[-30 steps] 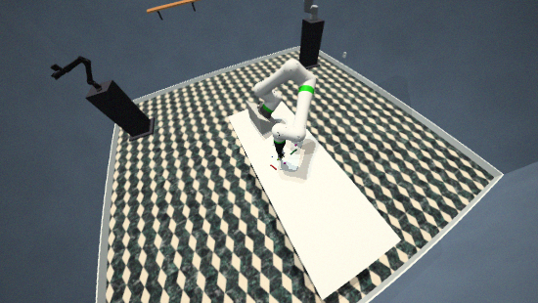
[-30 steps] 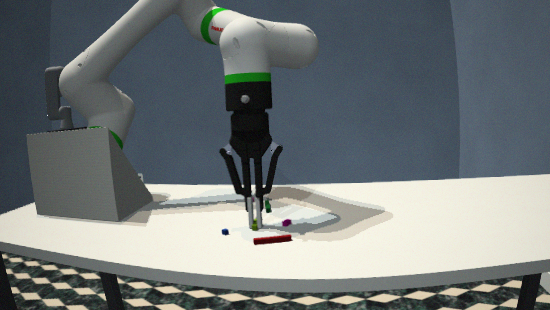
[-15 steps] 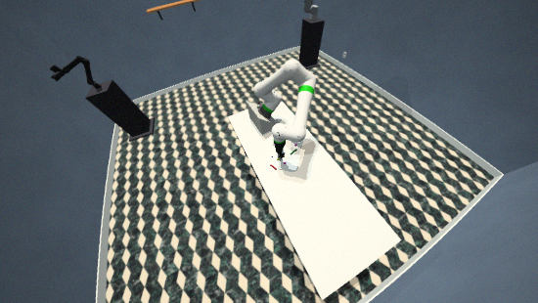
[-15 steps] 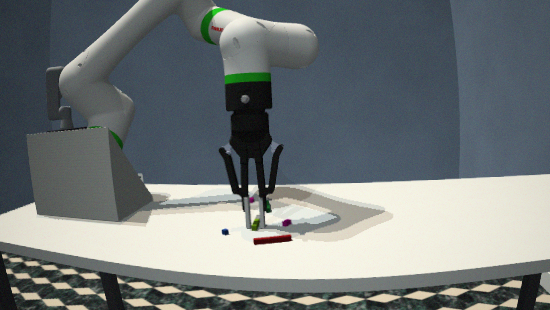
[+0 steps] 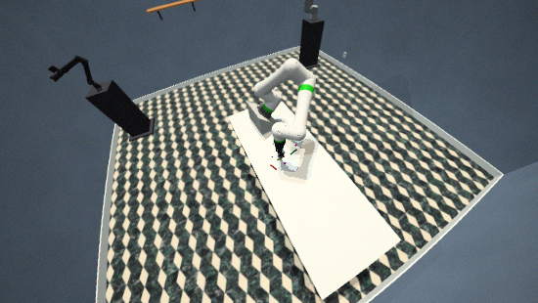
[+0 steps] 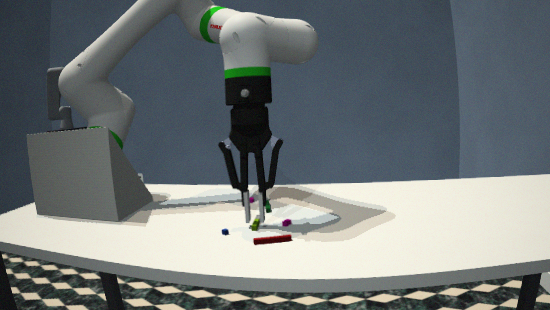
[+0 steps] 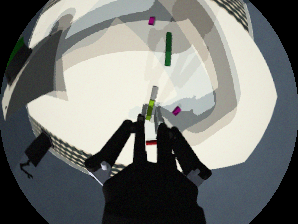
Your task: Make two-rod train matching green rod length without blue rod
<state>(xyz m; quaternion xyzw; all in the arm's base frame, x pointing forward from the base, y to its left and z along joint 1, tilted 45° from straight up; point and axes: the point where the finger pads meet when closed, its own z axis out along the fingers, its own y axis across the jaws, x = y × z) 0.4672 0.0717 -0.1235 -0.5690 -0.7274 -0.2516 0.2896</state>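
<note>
My gripper is now 4 cm above the lime rod. Round my hand: blue rod: 5 cm behind, 6 cm to the right, 4 cm below; then red rod: 6 cm ahead, 8 cm to the right, 4 cm below; then grey rod: 1 cm behind, 4 cm to the left, 4 cm below.
</note>
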